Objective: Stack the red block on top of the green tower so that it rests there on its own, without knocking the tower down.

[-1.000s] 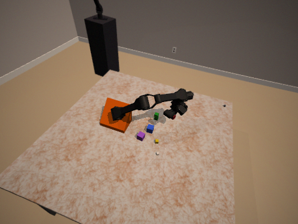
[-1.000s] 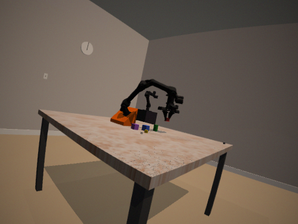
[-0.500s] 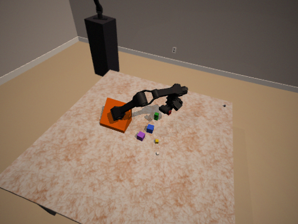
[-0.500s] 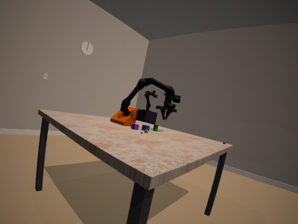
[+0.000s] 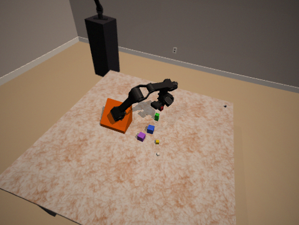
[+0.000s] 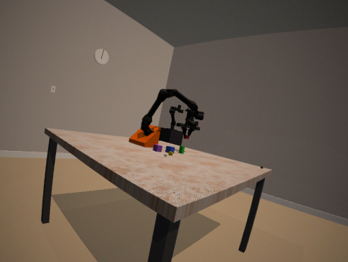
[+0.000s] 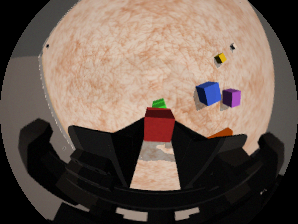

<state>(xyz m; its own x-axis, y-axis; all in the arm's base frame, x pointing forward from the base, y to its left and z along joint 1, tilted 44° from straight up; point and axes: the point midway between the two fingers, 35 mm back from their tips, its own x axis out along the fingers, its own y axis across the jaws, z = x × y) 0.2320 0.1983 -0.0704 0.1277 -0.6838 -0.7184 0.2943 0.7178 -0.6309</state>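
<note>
The green block is 90 mm below my gripper tip and 20 mm behind it. From my gripper tip the other things lie so: red block right at my gripper tip; blue cube 140 mm to the right, 110 mm below, 10 mm behind; small yellow cube 210 mm to the right, 120 mm below, 80 mm ahead.
</note>
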